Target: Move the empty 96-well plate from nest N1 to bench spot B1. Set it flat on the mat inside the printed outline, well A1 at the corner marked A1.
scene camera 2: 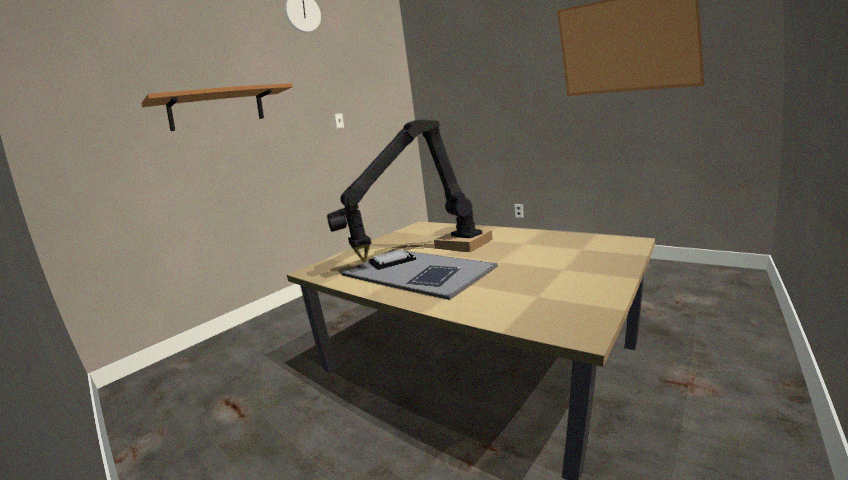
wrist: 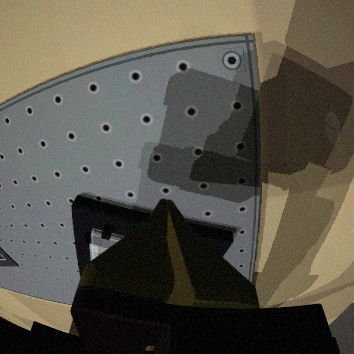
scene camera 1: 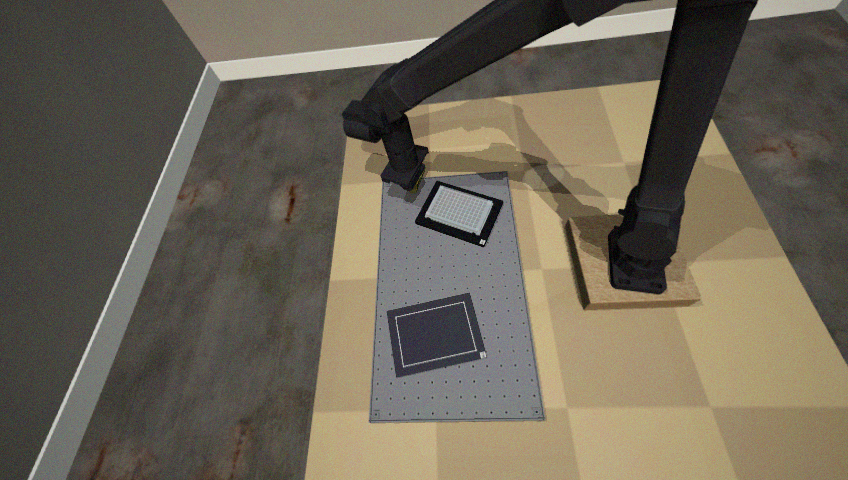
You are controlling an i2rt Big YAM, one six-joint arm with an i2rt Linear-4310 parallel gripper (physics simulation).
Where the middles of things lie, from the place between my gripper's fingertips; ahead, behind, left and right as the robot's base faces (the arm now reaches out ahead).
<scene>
My gripper is now 110 mm past the well plate [scene camera 1: 451, 207], 30 mm to the right of it and 10 mm above it. Also, from my hand: dark mat [scene camera 1: 437, 333]: 100 mm behind, 300 mm to the left, 20 mm below; then dark nest pad [scene camera 1: 497, 204]: 110 mm behind, 30 mm to the left, 10 mm below.
</scene>
